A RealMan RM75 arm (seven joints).
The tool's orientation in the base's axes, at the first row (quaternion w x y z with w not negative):
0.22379 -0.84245 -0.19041 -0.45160
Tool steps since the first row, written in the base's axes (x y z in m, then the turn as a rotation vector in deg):
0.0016 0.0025 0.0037 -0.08 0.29 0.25
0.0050 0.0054 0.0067 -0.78 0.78 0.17
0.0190 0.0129 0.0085 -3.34 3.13 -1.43
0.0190 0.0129 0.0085 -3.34 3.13 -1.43
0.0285 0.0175 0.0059 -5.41 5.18 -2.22
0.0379 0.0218 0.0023 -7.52 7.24 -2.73
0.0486 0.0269 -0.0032 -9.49 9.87 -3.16
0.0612 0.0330 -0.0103 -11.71 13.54 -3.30
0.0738 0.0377 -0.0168 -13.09 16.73 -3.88
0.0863 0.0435 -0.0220 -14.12 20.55 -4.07
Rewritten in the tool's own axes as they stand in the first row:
0.0043 -0.0020 0.0006 0.20 -0.33 -0.02
0.0089 -0.0032 0.0030 -0.17 -1.09 -0.18
0.0186 -0.0025 0.0157 -2.57 -4.04 0.17
0.0186 -0.0025 0.0157 -2.57 -4.04 0.17
0.0219 -0.0008 0.0260 -4.07 -6.66 0.28
0.0242 0.0013 0.0364 -5.36 -9.36 0.24
0.0257 0.0038 0.0492 -6.43 -12.48 0.56
0.0270 0.0068 0.0645 -7.27 -16.65 1.15
0.0286 0.0108 0.0788 -8.10 -19.89 2.25
0.0314 0.0137 0.0930 -8.34 -23.55 3.74

